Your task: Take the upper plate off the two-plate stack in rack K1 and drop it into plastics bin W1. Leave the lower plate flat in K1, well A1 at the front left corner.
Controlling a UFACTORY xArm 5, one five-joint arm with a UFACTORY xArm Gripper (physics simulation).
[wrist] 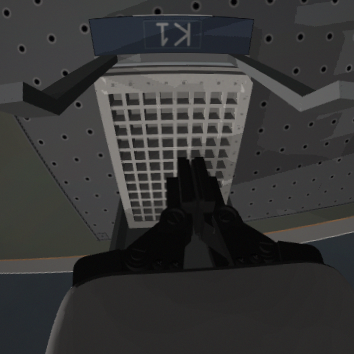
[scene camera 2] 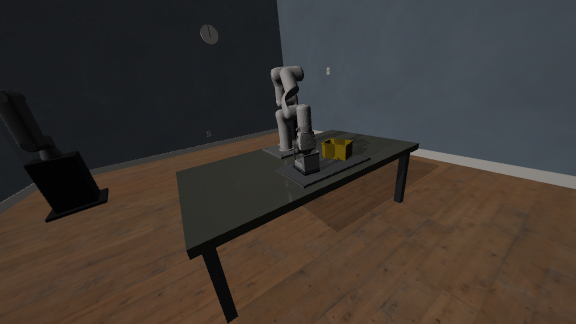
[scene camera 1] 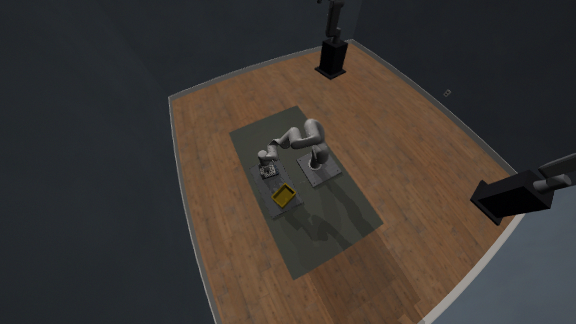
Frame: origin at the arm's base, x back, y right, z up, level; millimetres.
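Where they show: gripper, fingertip midpoint: (wrist: 188,174) (scene camera 1: 267,171); arm's base, link origin: (scene camera 2: 286,149) (scene camera 1: 314,164).
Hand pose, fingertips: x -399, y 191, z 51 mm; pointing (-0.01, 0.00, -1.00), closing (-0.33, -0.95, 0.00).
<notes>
Each offset is from my fingertips to the top centre of the thing. "*": to the spot under its first point. Level surfaces: height alone.
My gripper (wrist: 188,174) is shut with nothing between its fingers. In the wrist view its fingertips are over the middle of a white gridded plate {dx +3, dy +8, dz -4 mm} (wrist: 150,86) in rack K1 {dx +9, dy +6, dz +64 mm} (scene camera 1: 268,177) (scene camera 2: 311,163) (wrist: 301,101). Whether they touch the plate is unclear. The plate looks flat in the wrist view, and the fingers hide its lower right part. The lower plate cannot be made out separately, and well A1 cannot be identified. Plastics bin W1, a yellow open box {dx -20, dy -273, dz +44 mm} (scene camera 1: 283,195) (scene camera 2: 340,151), stands beside the rack and does not show in the wrist view.
Rack and bin stand on a dark perforated board (scene camera 1: 284,210) (scene camera 2: 345,165) (wrist: 55,150) on the table {dz -69 mm} (scene camera 1: 255,127) (scene camera 2: 225,200). The rack has angled side arms and a raised blue K1 label {* dx +87, dy +17, dz -34 mm} (wrist: 112,37). The arm's base plate (scene camera 1: 322,177) is across from them.
</notes>
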